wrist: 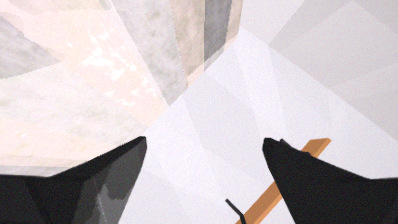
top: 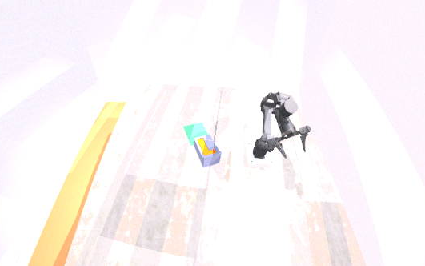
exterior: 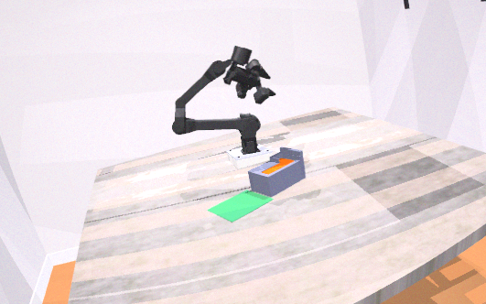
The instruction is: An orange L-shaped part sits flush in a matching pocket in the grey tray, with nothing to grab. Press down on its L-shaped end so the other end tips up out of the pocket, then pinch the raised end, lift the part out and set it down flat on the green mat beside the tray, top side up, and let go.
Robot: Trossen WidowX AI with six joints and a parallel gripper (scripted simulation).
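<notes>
The orange L-shaped part lies 370 mm ahead of my gripper tip, 190 mm below it and 110 mm to the right of it. The rest, counted from my gripper tip: green mat 450 mm ahead, 250 mm to the right, 250 mm below.
</notes>
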